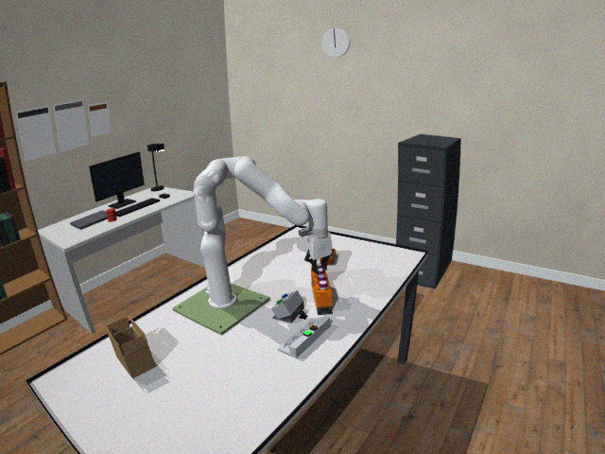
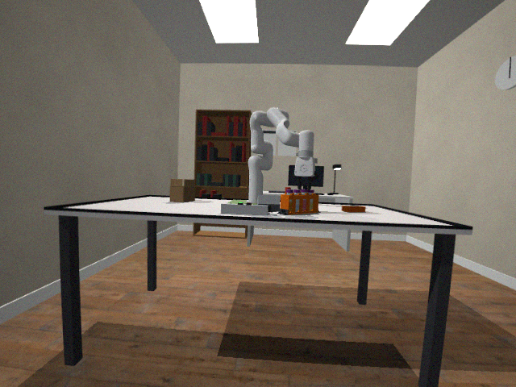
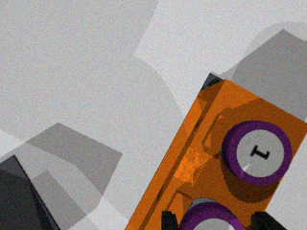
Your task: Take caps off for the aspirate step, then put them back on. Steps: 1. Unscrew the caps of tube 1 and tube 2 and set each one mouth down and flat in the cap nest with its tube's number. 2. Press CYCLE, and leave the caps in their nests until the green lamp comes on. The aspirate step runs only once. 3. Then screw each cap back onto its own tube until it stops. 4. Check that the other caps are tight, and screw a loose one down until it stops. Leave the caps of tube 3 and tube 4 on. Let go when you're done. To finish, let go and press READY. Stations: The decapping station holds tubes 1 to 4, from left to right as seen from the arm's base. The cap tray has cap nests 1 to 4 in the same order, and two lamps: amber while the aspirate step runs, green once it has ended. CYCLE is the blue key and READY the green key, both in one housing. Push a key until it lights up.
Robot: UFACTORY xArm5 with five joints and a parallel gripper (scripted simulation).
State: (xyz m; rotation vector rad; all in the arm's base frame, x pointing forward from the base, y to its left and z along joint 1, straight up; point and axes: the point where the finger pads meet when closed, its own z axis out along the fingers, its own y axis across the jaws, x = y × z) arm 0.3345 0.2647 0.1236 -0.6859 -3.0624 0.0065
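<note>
Right now the purple cap marked 2 is 2 cm below my hand. The rest, counted from my hand: purple cap marked 1: 3 cm behind, 4 cm to the left, 2 cm below; cap 4: 6 cm ahead, 8 cm to the right, 2 cm below; blue cycle key: 7 cm behind, 17 cm to the right, 7 cm below.
</note>
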